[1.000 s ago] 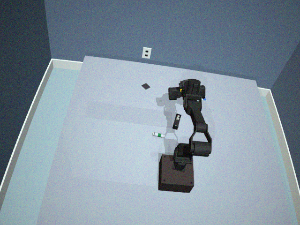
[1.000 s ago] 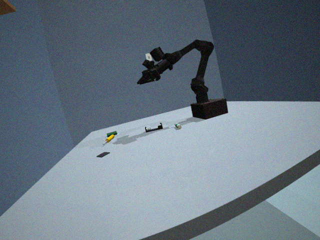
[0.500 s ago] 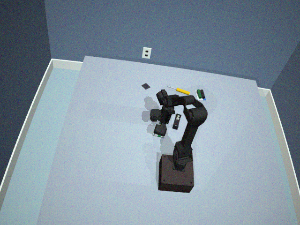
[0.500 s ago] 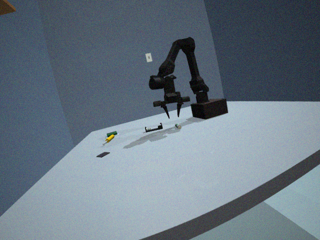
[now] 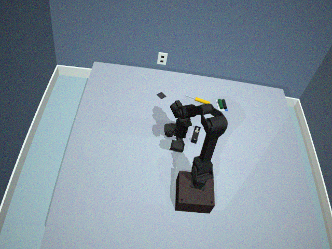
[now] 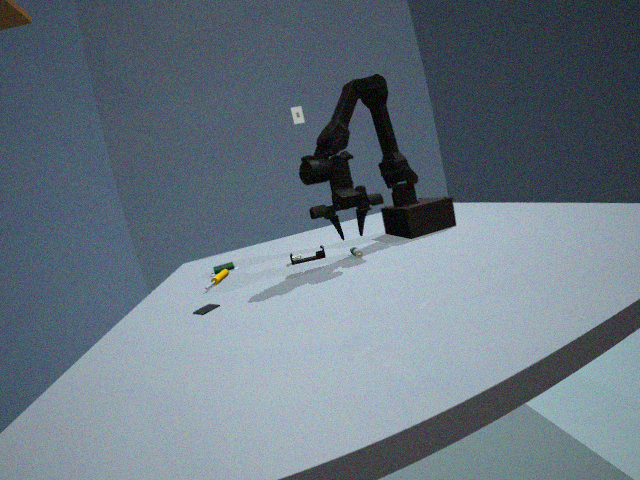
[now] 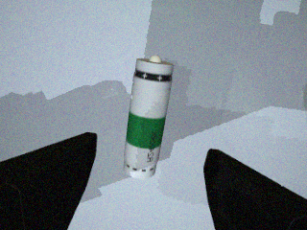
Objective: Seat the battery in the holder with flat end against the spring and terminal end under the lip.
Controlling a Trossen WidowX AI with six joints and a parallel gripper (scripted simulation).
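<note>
Now: gripper tip 4 cm above the battery. The rest, counted from my gripper tip: yellow-handled screwdriver: 40 cm ahead, 6 cm to the right, 4 cm below; dark flat square: 36 cm ahead, 15 cm to the left, 5 cm below.
</note>
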